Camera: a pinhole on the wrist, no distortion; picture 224 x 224 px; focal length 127.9 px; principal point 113.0 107.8 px. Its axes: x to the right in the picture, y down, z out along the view. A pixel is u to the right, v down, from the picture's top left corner.
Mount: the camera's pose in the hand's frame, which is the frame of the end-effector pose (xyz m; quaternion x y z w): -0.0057 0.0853 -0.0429 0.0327 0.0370 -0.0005 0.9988
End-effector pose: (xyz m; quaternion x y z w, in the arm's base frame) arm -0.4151 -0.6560 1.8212 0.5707 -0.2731 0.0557 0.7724
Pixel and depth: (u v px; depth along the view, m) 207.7 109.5 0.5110
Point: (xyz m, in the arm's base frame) -0.2498 -1.1277 2.1577
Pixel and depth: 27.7 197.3 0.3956
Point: -0.8892 -0.8415 2.0682
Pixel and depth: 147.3 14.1 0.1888
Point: -0.3874 -0.8120 1.8205
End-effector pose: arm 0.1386 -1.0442 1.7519 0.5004 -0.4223 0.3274 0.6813
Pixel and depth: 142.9 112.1 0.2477
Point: 0.0520 -1.2120 1.8754
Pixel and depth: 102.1 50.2 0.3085
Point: 0.1347 -1.3116 1.7501
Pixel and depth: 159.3 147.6 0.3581
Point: -0.0245 -1.2895 2.0023
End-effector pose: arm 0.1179 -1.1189 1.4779 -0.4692 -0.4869 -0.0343 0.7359
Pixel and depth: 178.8 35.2 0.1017
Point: 0.1221 -1.0486 1.5086
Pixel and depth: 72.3 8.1 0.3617
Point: -0.2535 -1.0576 1.5777
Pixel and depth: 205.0 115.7 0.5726
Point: 0.0533 -0.5292 1.8006
